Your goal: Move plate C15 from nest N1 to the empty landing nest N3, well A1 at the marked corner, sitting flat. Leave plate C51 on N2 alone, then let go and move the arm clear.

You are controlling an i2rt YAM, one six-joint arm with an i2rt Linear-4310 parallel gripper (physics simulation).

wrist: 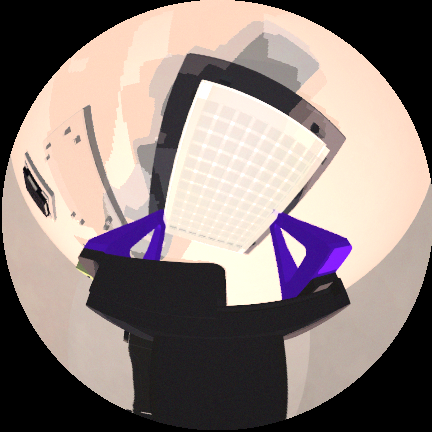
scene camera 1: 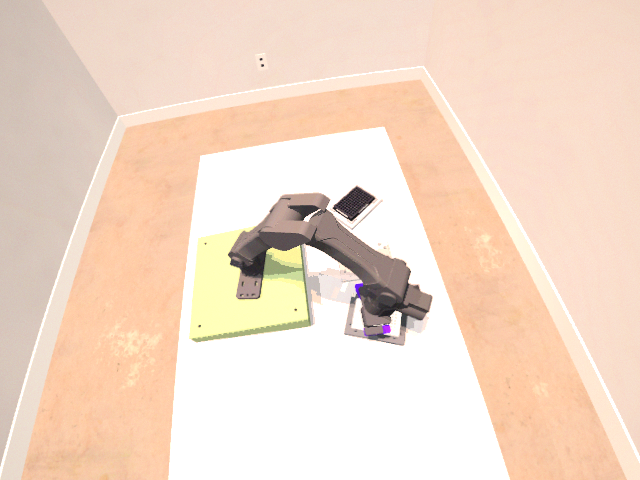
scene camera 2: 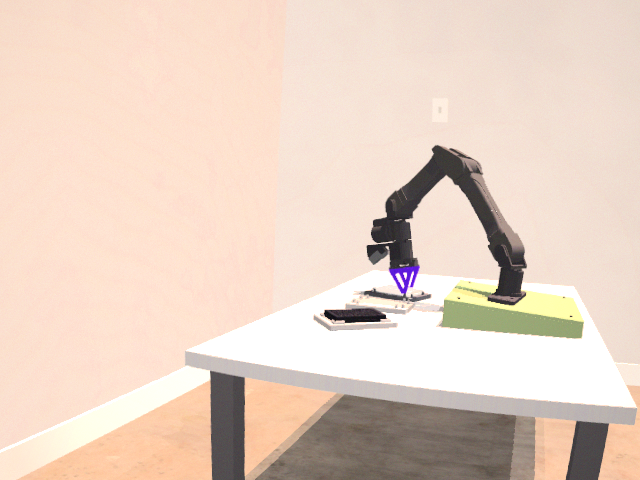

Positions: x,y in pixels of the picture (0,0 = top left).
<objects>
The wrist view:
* my gripper: 217,214
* translucent well plate: 240,161, gripped by my gripper
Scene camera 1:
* my gripper: 366,315
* black gridded rack: 357,200
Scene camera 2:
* my gripper: 406,292
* black gridded rack: 359,315
</objects>
